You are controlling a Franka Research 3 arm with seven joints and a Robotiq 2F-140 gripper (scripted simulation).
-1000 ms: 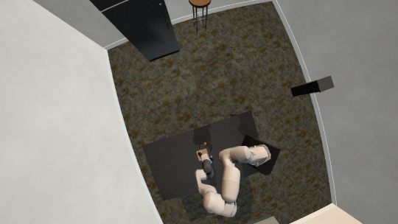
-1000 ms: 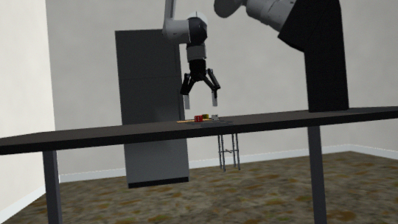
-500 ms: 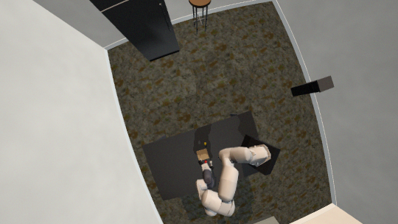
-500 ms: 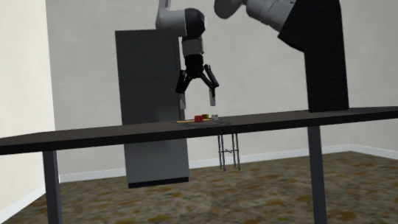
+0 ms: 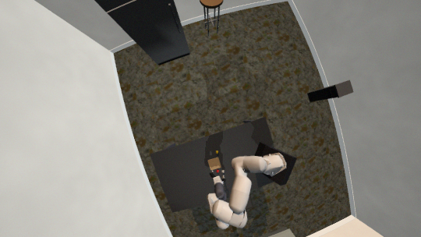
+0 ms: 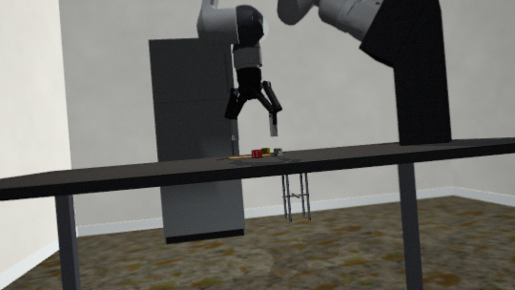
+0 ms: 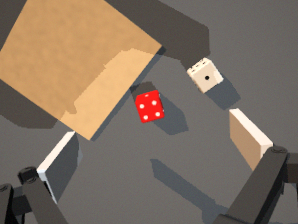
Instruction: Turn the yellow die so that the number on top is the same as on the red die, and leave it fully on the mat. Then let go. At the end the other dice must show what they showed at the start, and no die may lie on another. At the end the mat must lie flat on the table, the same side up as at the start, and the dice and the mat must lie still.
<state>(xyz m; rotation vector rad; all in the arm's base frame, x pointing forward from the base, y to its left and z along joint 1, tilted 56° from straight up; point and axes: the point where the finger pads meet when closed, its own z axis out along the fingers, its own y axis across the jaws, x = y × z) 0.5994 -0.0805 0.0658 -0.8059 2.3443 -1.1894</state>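
The red die is 10 mm behind my hand, 10 mm to the right of it and 60 mm below it. From my hand the other things lie so: white die: 60 mm behind, 40 mm to the left, 60 mm below; then tan mat: 40 mm behind, 100 mm to the right, 70 mm below; then yellow die: 160 mm behind, 190 mm to the right, 60 mm below.
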